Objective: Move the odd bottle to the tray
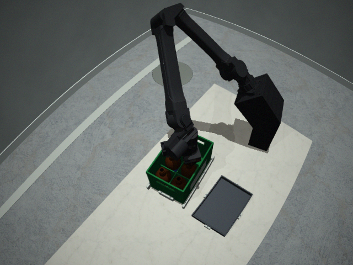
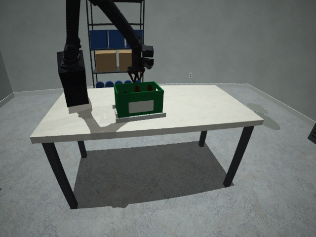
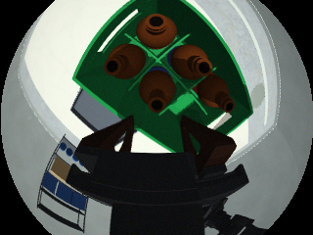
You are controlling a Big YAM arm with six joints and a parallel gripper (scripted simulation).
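The crate lies 120 mm below my hand, 40 mm to the right of it and 10 mm ahead of it. Also, from my hand: tray 220 mm to the left, 190 mm below, 10 mm ahead.
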